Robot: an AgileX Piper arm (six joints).
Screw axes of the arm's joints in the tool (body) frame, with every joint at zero. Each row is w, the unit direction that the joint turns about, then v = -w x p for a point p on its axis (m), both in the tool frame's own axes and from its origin. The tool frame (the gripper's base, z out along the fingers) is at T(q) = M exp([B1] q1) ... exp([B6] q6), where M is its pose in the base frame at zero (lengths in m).
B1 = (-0.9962, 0, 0.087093, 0.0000, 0.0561, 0.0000)
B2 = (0, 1, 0, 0.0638, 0.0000, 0.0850)
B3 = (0, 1, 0, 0.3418, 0.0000, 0.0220)
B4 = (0, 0, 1, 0.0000, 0.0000, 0.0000)
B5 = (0, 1, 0, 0.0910, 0.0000, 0.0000)
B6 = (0, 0, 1, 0.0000, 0.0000, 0.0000)
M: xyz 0.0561 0.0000 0.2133 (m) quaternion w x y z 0.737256 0 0.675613 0
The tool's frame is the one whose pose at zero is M.
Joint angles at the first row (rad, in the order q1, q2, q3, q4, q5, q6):
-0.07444, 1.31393, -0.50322, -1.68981, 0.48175, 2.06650
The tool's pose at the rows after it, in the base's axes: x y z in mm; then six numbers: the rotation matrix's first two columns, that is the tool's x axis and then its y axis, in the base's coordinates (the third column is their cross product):
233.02 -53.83 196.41 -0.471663 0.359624 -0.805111 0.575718 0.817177 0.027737
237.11 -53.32 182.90 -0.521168 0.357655 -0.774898 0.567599 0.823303 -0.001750
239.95 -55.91 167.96 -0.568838 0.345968 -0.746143 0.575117 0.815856 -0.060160
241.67 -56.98 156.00 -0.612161 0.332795 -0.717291 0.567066 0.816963 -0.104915
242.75 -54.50 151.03 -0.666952 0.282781 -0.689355 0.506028 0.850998 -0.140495
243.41 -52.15 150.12 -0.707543 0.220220 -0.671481 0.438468 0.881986 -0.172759
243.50 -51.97 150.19 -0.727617 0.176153 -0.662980 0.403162 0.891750 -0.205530
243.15 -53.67 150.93 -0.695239 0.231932 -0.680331 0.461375 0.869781 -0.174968
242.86 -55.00 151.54 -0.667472 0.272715 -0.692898 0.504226 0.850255 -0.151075
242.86 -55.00 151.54 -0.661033 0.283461 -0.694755 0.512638 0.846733 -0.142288
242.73 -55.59 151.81 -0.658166 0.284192 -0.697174 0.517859 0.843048 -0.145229
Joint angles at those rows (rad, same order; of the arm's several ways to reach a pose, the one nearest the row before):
-0.07441, 1.35003, -0.50322, -1.70051, 0.41471, 2.07311
-0.07363, 1.40624, -0.50323, -1.70589, 0.40745, 2.07124
-0.07359, 1.47233, -0.50322, -1.70705, 0.43651, 2.06139
-0.07360, 1.52302, -0.50320, -1.70714, 0.44804, 2.04508
-0.07360, 1.53851, -0.50323, -1.70704, 0.41684, 1.97678
-0.07363, 1.53853, -0.50321, -1.71284, 0.38826, 1.90584
-0.07261, 1.53852, -0.50322, -1.71458, 0.38914, 1.85902
-0.07260, 1.53853, -0.50321, -1.71460, 0.40990, 1.92553
-0.07257, 1.53853, -0.50323, -1.71455, 0.42637, 1.97605
-0.07257, 1.53853, -0.50323, -1.71454, 0.42637, 1.98871
-0.07260, 1.53855, -0.50324, -1.71460, 0.43357, 1.99119

